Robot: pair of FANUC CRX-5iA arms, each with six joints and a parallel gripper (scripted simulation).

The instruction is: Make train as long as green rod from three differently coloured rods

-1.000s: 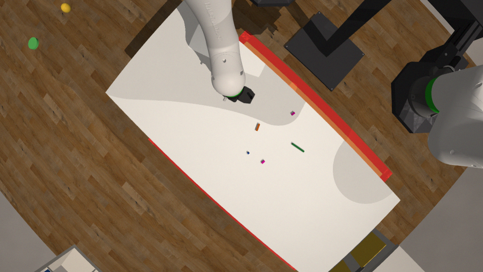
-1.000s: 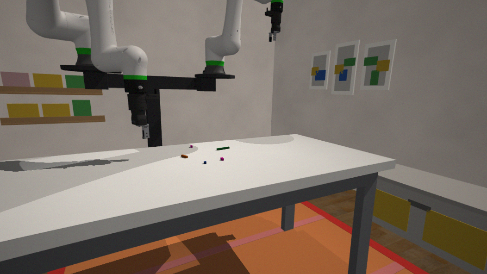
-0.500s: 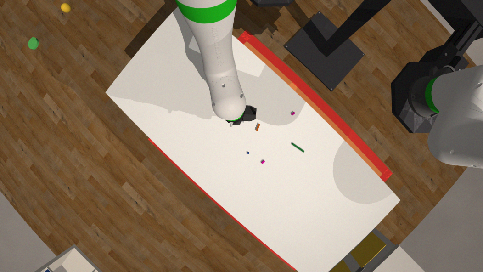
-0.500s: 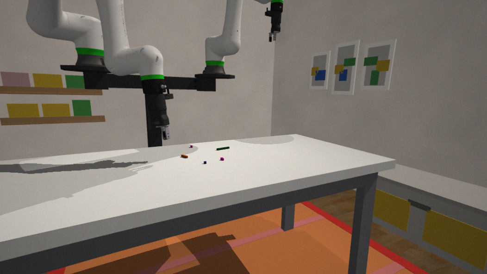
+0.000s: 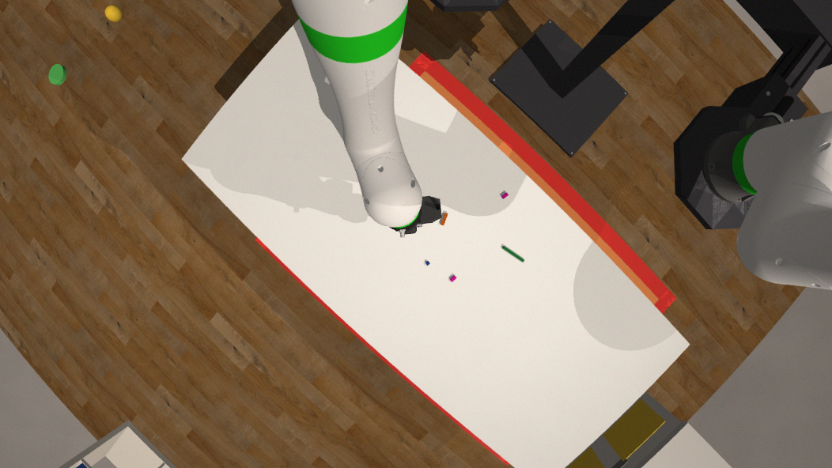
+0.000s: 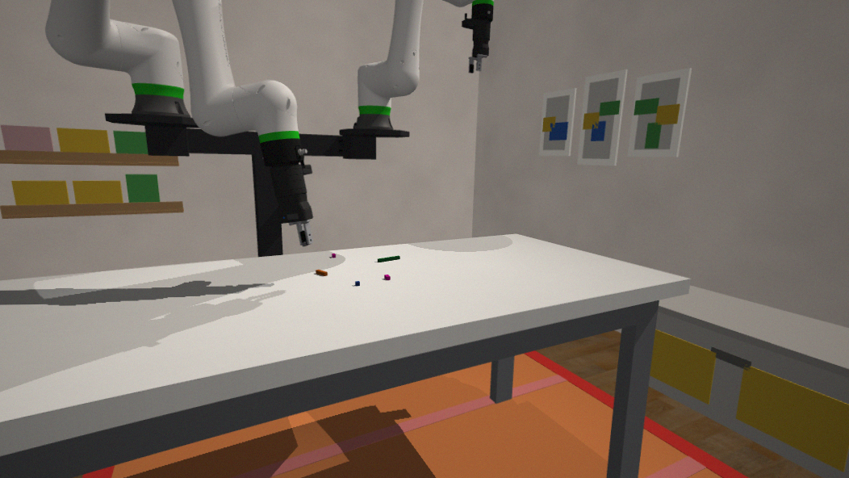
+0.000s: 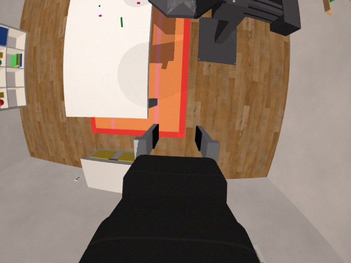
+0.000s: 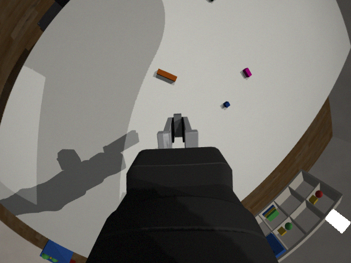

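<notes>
Right now my right hand is 120 mm above the blue rod, 100 mm to the right of it and 90 mm short of it. From my right hand the other things lie so: green rod 300 mm to the left, 120 mm below, 100 mm behind; then grey rod 20 mm below; then orange rod 120 mm below, 60 mm to the left, 50 mm behind.
</notes>
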